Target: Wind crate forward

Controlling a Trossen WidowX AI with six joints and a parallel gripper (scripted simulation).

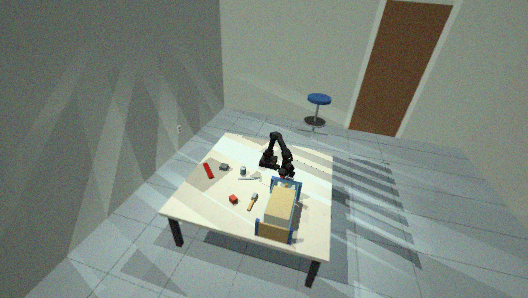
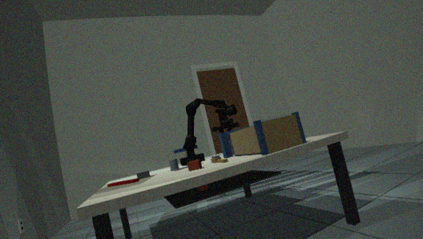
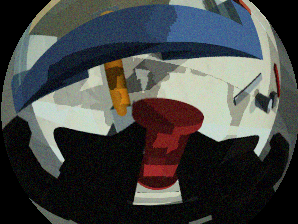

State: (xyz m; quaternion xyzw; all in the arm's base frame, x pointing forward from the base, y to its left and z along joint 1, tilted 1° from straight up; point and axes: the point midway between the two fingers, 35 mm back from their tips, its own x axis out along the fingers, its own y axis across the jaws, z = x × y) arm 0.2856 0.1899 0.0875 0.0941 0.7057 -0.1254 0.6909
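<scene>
My gripper tip is 70 mm short of the blue frame, 40 mm to the right of it and 10 mm above it. Also, from my gripper tip: winch: 100 mm behind, 40 mm to the left, 80 mm below; winch handle: 30 mm behind, 20 mm to the left, 10 mm below; red knob: 20 mm above.
</scene>
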